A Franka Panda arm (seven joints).
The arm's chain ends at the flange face. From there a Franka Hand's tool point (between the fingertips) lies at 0.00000 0.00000 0.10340 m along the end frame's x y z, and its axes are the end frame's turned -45 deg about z.
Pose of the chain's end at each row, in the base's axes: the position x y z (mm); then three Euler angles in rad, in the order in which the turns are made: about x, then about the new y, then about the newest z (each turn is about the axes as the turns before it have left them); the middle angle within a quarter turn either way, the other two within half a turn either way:
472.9 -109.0 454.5 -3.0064 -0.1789 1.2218
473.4 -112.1 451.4 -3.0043 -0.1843 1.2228
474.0 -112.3 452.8 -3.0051 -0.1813 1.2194
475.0 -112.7 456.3 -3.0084 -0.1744 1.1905
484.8 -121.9 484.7 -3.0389 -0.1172 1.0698
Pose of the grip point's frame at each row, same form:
454.5 -95.3 353.7 -3.0064 -0.1789 0.4364
454.5 -98.2 350.7 -3.0043 -0.1843 0.4374
455.4 -98.5 352.0 -3.0051 -0.1813 0.4340
457.1 -99.2 355.4 -3.0084 -0.1744 0.4051
472.7 -111.4 382.6 -3.0389 -0.1172 0.2844

